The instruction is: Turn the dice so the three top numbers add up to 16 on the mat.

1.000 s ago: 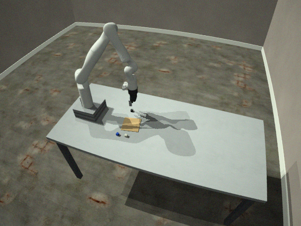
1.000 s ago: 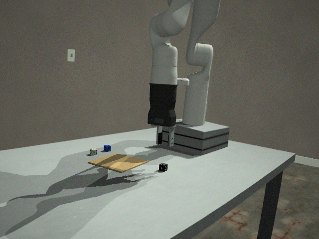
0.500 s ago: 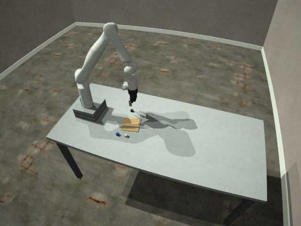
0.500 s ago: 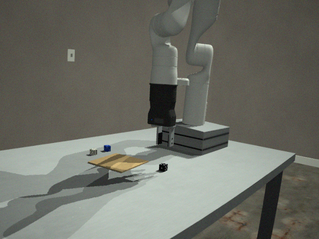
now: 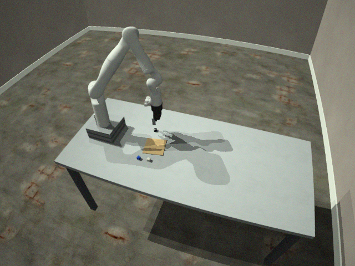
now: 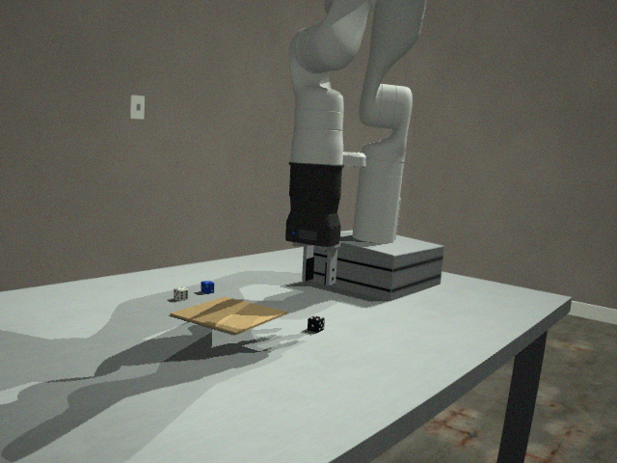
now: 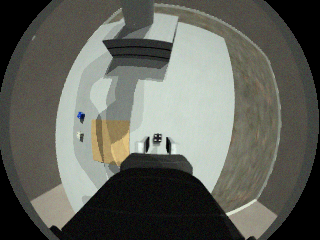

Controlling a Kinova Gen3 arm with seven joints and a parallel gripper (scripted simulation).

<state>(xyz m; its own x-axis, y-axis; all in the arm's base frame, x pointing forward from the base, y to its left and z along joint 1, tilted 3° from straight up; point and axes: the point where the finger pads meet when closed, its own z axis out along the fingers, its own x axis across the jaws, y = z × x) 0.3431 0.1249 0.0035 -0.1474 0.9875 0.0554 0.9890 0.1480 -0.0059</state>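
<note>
My hand is 90 mm above the black die. The rest, counted from my hand: tan mat 50 mm ahead, 150 mm to the right, 90 mm below; white die 60 mm ahead, 270 mm to the right, 90 mm below; blue die 10 mm behind, 280 mm to the right, 90 mm below.
</note>
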